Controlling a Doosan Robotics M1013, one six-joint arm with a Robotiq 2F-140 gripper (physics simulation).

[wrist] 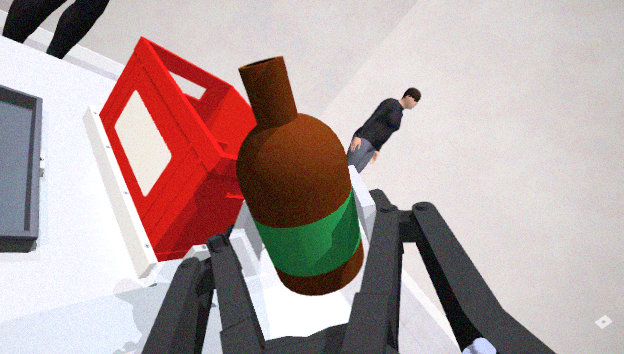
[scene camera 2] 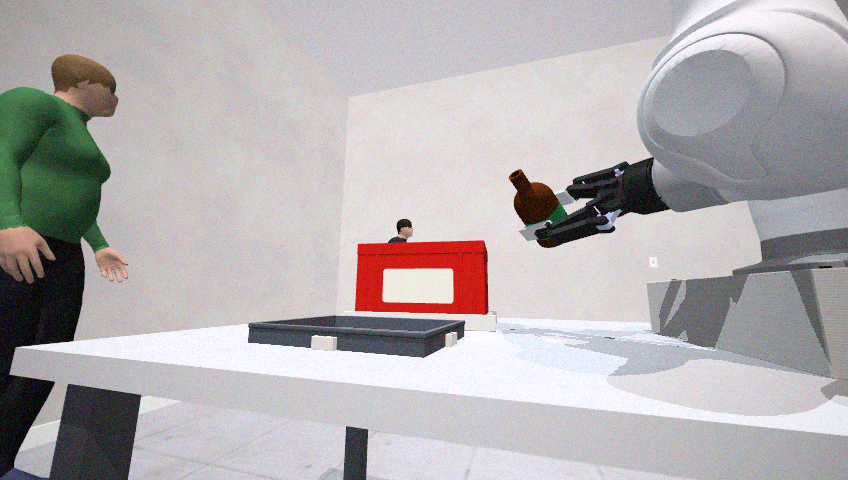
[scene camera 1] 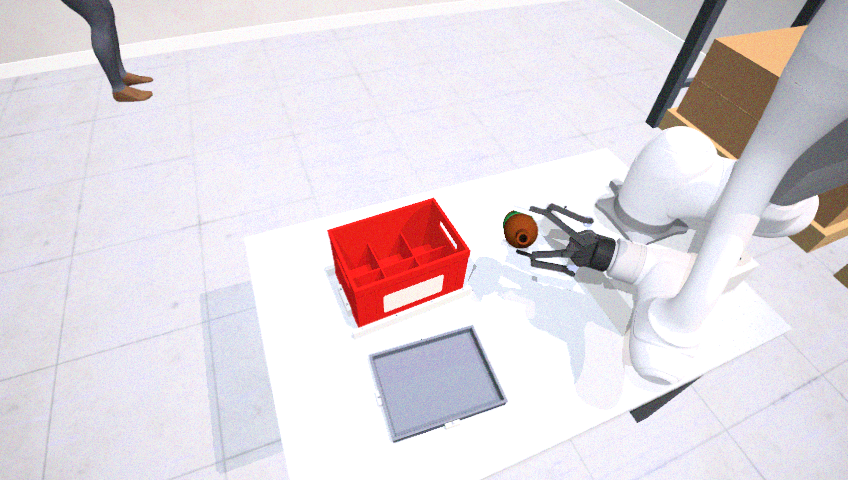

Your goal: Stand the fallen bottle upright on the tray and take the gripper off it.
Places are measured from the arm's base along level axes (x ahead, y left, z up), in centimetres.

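Pixels of known places: gripper, between the fingertips: (scene camera 2: 531,219) (scene camera 1: 507,224); arm's base, origin of its link: (scene camera 1: 639,217).
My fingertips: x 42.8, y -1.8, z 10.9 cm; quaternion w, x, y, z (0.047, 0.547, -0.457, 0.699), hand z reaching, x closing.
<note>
For each thing: its top centre in the pictures, then the offset to it from my fingertips.
- brown bottle, centre of its top: (wrist: 351,116) (scene camera 2: 534,177) (scene camera 1: 526,212) dz +7.3, dx -0.9, dy +3.9 cm
- grey tray, centre of its top: (scene camera 2: 367,321) (scene camera 1: 436,377) dz -19.0, dx +24.5, dy +20.5 cm
- red crate, centre of its top: (wrist: 228,108) (scene camera 1: 398,240) (scene camera 2: 427,248) dz -4.0, dx +23.5, dy -7.0 cm
The brown bottle (scene camera 1: 521,227) (scene camera 2: 535,203) (wrist: 295,170) has a green label and hangs in the air. Its neck points up and leans to the left in the scene camera 2 view, so it is tilted, not fully upright. My gripper (scene camera 1: 525,230) (scene camera 2: 544,215) (wrist: 304,194) is shut on the bottle around the label, with one pale finger pad on each side. It reaches in almost level from the arm's side. The grey tray (scene camera 1: 437,383) (scene camera 2: 368,343) (wrist: 15,165) lies on the table, well away from the bottle and below its height, with no bottle on it.
A red crate (scene camera 1: 410,291) (scene camera 2: 419,255) (wrist: 200,165) with compartments stands on the white table (scene camera 1: 315,380) (scene camera 2: 196,380), behind the tray in the scene camera 2 view. One person (scene camera 2: 53,160) stands at the left and another (scene camera 2: 404,230) (wrist: 382,122) beyond the crate. Cardboard boxes (scene camera 1: 726,101) stand behind the arm.
</note>
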